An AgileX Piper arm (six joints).
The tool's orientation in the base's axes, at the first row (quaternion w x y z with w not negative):
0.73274 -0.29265 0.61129 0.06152
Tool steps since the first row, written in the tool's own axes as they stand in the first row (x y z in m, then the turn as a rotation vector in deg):
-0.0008 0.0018 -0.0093 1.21 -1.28 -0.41
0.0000 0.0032 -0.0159 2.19 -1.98 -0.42
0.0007 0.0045 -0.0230 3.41 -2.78 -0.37
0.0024 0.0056 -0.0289 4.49 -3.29 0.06
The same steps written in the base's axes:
-0.0090 -0.0030 -0.0006 0.52 -1.58 -0.71
-0.0151 -0.0054 -0.0024 1.06 -2.42 -1.37
-0.0216 -0.0081 -0.0041 1.76 -3.38 -2.22
-0.0268 -0.0106 -0.0066 2.63 -3.87 -3.02

